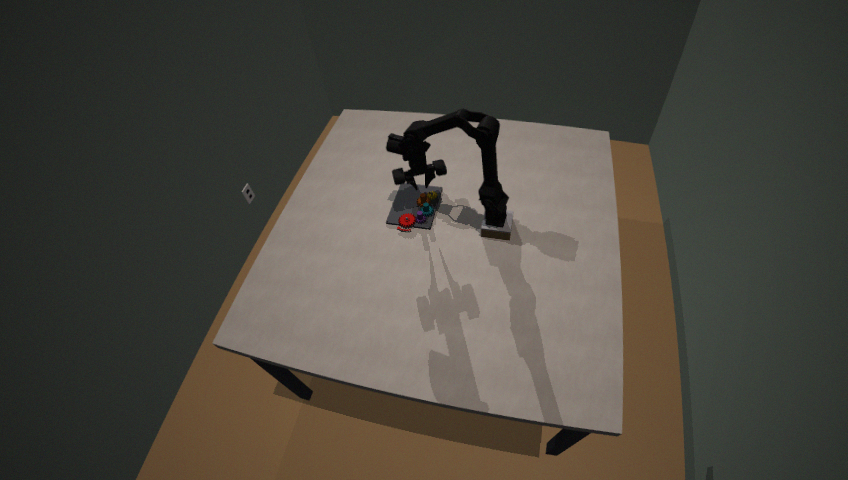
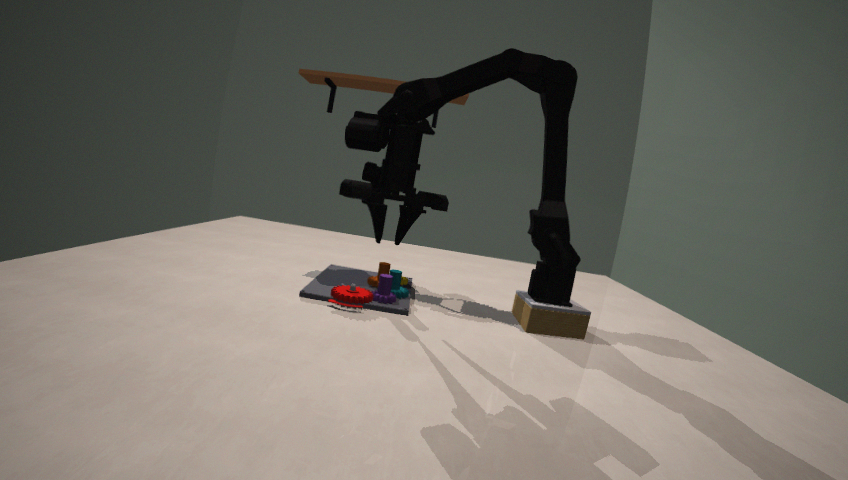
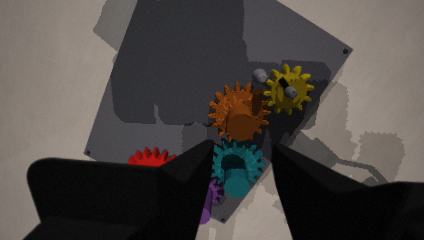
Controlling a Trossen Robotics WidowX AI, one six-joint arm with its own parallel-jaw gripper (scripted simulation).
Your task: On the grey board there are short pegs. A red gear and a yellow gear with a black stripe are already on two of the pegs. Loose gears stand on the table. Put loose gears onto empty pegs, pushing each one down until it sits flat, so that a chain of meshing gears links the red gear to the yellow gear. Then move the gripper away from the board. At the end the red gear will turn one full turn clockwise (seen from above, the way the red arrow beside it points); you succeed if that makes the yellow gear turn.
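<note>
There is an orange gear in the pictures, and my gripper is in them too. Image 1 shows my gripper, and so does image 3, where I can see the gripper as well.
</note>
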